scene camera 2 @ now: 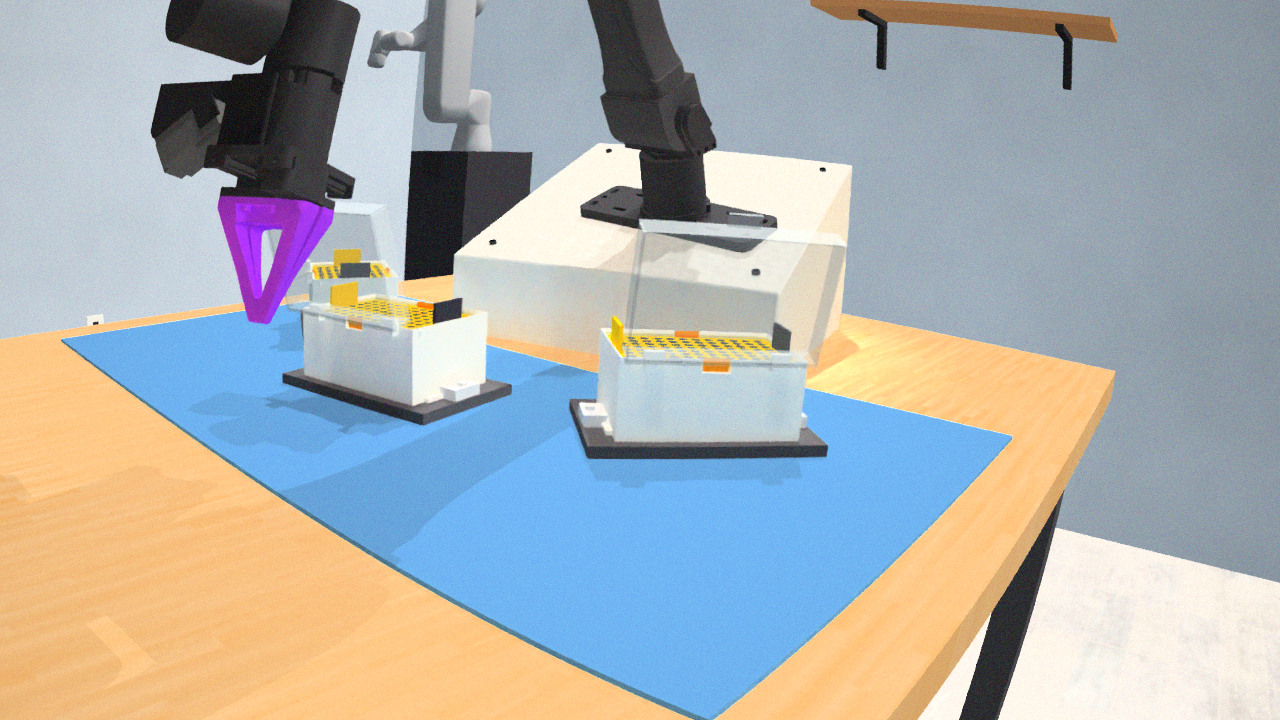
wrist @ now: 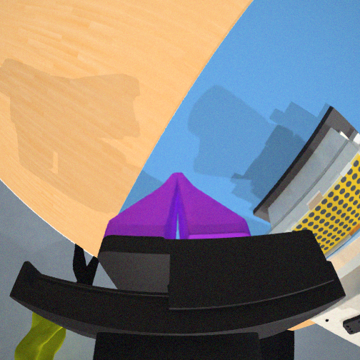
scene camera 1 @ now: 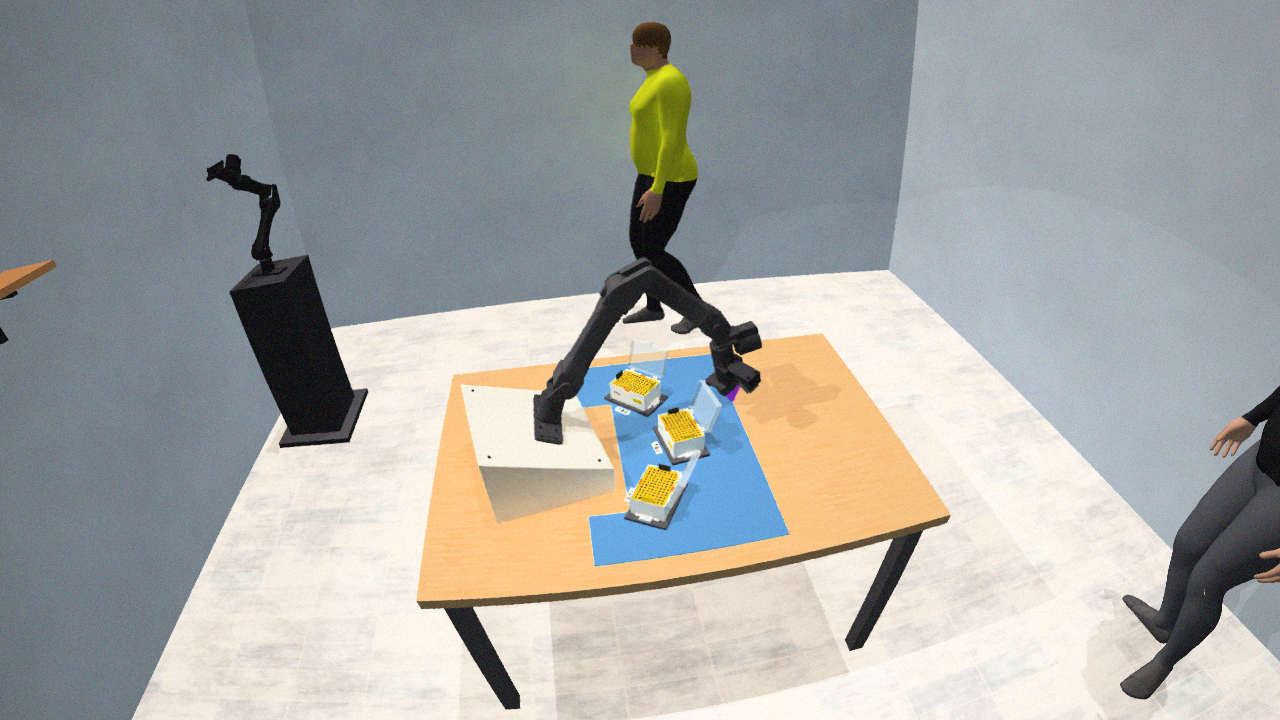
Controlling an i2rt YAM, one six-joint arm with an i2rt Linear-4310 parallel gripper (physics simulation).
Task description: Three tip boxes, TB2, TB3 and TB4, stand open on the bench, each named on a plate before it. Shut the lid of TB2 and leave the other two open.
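Pixels of known places: gripper, between the fingertips: point(scene camera 2: 258, 323) point(scene camera 1: 731, 400); arm's base, origin of its link: point(scene camera 2: 676, 220) point(scene camera 1: 547, 419).
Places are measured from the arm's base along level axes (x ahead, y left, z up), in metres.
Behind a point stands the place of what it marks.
Observation:
Three white tip boxes with yellow tip racks stand open on the mat: a far one point(scene camera 1: 635, 391) point(scene camera 2: 353, 270), a middle one point(scene camera 1: 682, 436) point(scene camera 2: 358, 360) and a near one point(scene camera 1: 654, 495) point(scene camera 2: 702, 398). Their clear lids stand raised. The small plates beside them are too small to read, so I cannot tell which is TB2. My gripper point(scene camera 1: 732, 396) @(x 0.492, y 0.039, z -0.040 m) point(scene camera 2: 260, 320) @(x 0.492, y 0.039, z -0.040 m) point(wrist: 177, 180) is shut and empty, its purple fingertips pointing down. In scene camera 1 it is just beyond the middle box's lid point(scene camera 1: 707, 407) @(x 0.413, y -0.005, z -0.017 m); contact cannot be told. Part of a tip box point(wrist: 345, 200) shows right of it in the wrist view.
A blue mat point(scene camera 1: 742, 501) @(x 0.446, y -0.259, z -0.117 m) point(scene camera 2: 626, 555) @(x 0.434, y 0.284, z -0.118 m) point(wrist: 300, 50) lies on the wooden table point(scene camera 1: 850, 429) @(x 0.828, y -0.068, z -0.120 m) point(scene camera 2: 107, 537) @(x 0.633, y 0.106, z -0.121 m) point(wrist: 100, 40). The arm stands on a white sloped base point(scene camera 1: 546, 492) @(x -0.015, y -0.199, z -0.059 m) point(scene camera 2: 537, 304) @(x 0.129, y -0.061, z -0.082 m). A person in yellow point(scene camera 1: 662, 125) is behind the table; another person point(scene camera 1: 1199, 555) is at the right.

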